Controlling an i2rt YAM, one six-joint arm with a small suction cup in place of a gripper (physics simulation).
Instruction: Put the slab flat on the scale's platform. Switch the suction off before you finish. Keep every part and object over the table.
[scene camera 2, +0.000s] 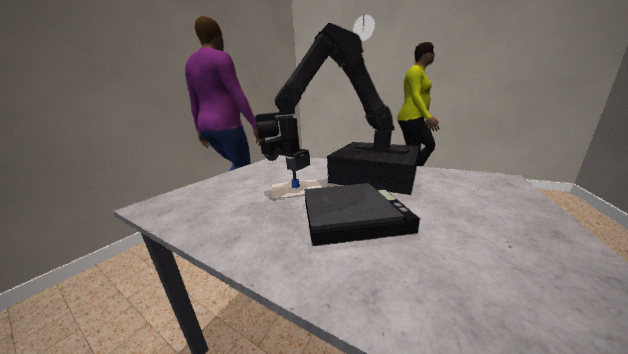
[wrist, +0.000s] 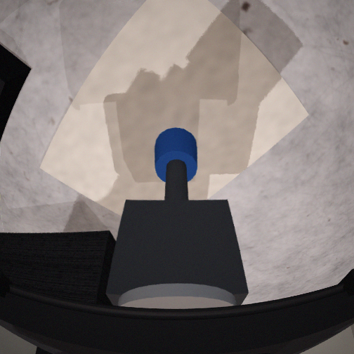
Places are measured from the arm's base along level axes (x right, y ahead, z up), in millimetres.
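Where they show: hand, its tool point: (scene camera 2: 296, 189); arm's base, origin of its link: (scene camera 2: 381, 149).
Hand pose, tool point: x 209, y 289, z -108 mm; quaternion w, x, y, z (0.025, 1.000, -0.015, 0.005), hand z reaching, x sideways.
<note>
Each offset is from my tool point to the centre of the thing. Level surfaces: height alone.
The slab @[dy +7, dx -9, dz +7 mm] (scene camera 2: 281, 192) (wrist: 150, 50) is a thin cream square lying flat on the table, behind and to the left of the scale in the scene view. My suction cup (scene camera 2: 295, 184) (wrist: 175, 137), blue on a dark stem, points straight down and rests on the slab's top face near its middle. The suction is on. The arm's shadow falls across the slab. The scale @[dy +66, dx -257, dz +26 mm] (scene camera 2: 365, 233) (wrist: 12, 82) is black, with a flat dark grey platform @[dy +77, dx -245, dz +44 mm] (scene camera 2: 350, 205) that bears no object. Part of the scale shows at the left edge of the wrist view.
The black base block (scene camera 2: 372, 170) (wrist: 50, 260) of the arm stands behind the scale, close to the slab. The table @[dz +4 mm] (scene camera 2: 450, 280) has its left edge beyond the slab. Two people, in purple (scene camera 2: 212, 90) and yellow (scene camera 2: 416, 95), are behind the table.
</note>
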